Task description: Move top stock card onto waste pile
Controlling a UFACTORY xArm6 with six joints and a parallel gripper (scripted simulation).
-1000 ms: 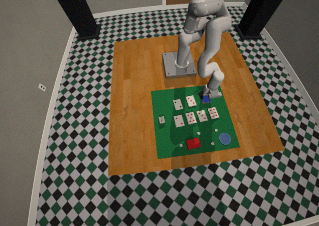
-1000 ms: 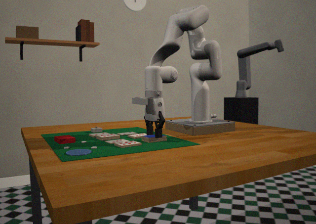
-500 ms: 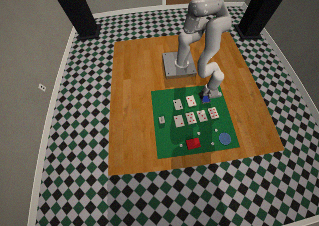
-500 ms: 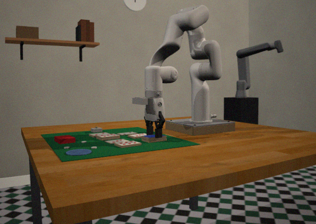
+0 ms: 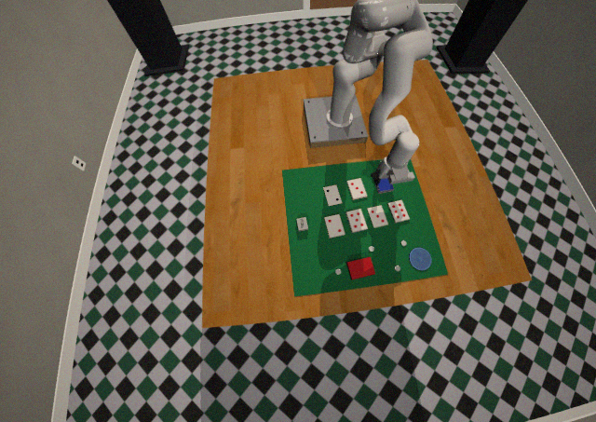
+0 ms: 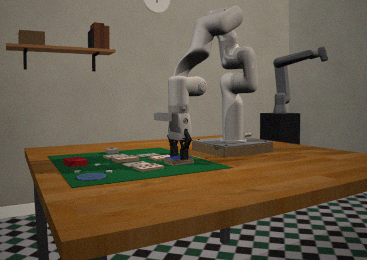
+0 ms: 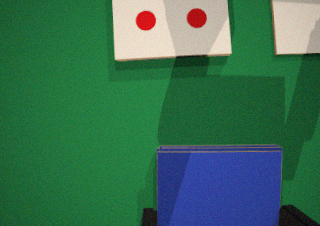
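Right now the black-pip card is 3 cm ahead of my hand, 23 cm to the right of it and 3 cm below it. Round my hand: grey block: 15 cm ahead, 37 cm to the right, 2 cm below; then red block: 35 cm ahead, 17 cm to the right, 2 cm below.
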